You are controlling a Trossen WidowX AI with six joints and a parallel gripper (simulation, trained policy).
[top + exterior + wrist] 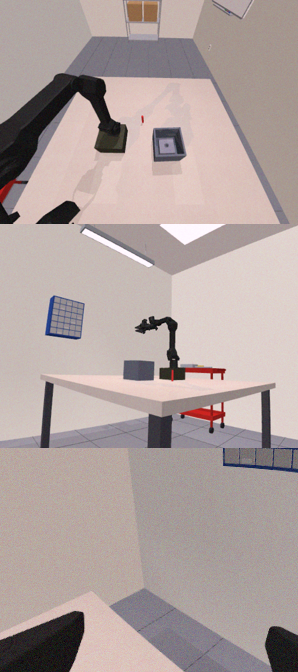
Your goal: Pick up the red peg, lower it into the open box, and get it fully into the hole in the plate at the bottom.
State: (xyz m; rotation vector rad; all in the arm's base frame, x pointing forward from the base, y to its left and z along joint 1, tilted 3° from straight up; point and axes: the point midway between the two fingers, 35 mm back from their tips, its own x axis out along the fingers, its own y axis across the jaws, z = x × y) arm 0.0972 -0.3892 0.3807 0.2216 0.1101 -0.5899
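Now: the red peg 55 cm to the left of my gripper tip and 42 cm below it. The rest, counted from my gripper tip: plate: 18 cm ahead, 38 cm to the left, 42 cm below.
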